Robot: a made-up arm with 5 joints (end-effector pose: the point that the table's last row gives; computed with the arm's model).
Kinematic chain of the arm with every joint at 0, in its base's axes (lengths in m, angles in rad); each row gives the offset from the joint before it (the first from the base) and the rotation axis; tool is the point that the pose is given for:
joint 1: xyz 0 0 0.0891 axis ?
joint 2: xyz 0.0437 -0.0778 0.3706 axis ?
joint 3: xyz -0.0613 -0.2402 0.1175 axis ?
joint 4: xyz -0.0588 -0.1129 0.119 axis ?
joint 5: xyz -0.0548 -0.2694 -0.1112 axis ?
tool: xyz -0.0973 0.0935 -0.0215
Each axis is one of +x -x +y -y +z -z.
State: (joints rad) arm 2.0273 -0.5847 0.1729 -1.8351 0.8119
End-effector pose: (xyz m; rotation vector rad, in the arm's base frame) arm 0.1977 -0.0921 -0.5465 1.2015 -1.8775 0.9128
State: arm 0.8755 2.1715 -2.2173 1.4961 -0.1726
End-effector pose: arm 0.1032 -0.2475 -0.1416 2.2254 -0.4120 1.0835
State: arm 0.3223 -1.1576 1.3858 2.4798 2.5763
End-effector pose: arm -0.1797 -0.4409 0.4840 1.9606 -1.1964 1.1404
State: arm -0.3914 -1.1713 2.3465 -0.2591 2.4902
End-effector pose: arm 0.4308 0.2831 0.7563 0.7747 0.7124 -1.2109
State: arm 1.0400 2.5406 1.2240 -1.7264 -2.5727
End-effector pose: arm -0.3443 -0.3525 -0.0727 1.7108 -0.9291 0.3276
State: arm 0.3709 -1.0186 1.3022 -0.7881 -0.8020
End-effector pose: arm 0.3989 -0.5834 0.6124 0.0210 1.5213 0.9329
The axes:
joint 1: +x
joint 2: -y
joint 3: -x
joint 4: -z
joint 5: -x

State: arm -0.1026 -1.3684 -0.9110 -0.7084 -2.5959
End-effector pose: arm -0.1622 -0.6255 0.4996 -2.3801 -0.1961 1.1110
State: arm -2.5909 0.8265 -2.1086 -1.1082 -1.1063
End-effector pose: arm 0.2030 0.2976 0.0117 0.6821 1.6092 0.9967
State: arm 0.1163 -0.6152 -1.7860 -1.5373 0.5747
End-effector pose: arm 0.0290 -0.2240 0.2802 1.1308 -0.9702 0.2265
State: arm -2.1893 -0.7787 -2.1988 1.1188 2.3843
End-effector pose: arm -0.2890 0.7320 -0.1757 -1.3827 1.6390 -1.1711
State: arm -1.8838 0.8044 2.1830 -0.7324 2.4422
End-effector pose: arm -0.3351 0.7272 -0.0701 -0.0598 -0.3357 0.2652
